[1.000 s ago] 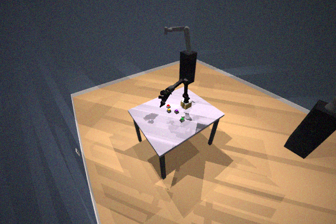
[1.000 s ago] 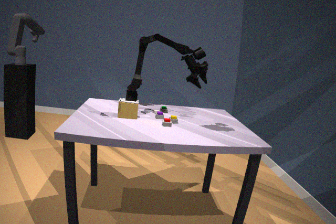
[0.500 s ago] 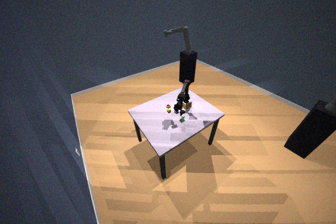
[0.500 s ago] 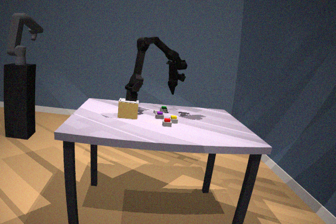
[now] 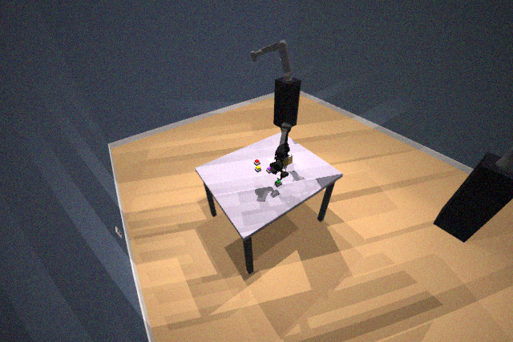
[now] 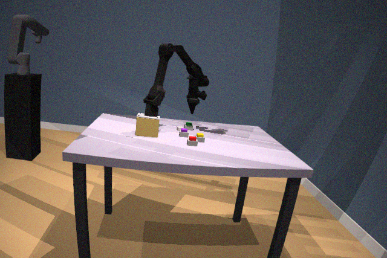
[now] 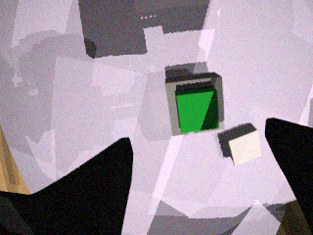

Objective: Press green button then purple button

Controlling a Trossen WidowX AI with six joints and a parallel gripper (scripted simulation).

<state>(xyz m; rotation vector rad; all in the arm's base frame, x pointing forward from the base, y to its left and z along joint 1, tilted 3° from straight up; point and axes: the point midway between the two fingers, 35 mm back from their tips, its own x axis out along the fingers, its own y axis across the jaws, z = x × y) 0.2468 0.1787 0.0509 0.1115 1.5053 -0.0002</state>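
Right now my gripper tip is 70 mm above the green button, 10 mm to the left of it and 10 mm past it. The rest, counted from my gripper tip: yellow button: 260 mm to the right, 70 mm below, 10 mm ahead; white block: 90 mm below, 70 mm behind, 50 mm to the right; purple button: 180 mm to the right, 70 mm below, 60 mm behind.
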